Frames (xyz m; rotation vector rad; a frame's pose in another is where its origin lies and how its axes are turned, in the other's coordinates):
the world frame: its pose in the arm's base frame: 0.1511 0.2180 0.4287 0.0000 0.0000 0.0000
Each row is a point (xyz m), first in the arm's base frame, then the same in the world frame.
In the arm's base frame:
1: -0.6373 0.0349 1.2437
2: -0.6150 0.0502 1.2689
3: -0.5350 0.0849 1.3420
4: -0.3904 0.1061 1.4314
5: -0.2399 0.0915 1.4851
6: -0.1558 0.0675 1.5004
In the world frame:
1: -0.7884 -0.1831 0.8150
2: -0.7661 -0.1678 0.8402
3: -0.6861 -0.1331 0.9133
4: -0.5415 -0.1119 1.0027
5: -0.3910 -0.1265 1.0564
6: -0.3069 -0.1505 1.0717

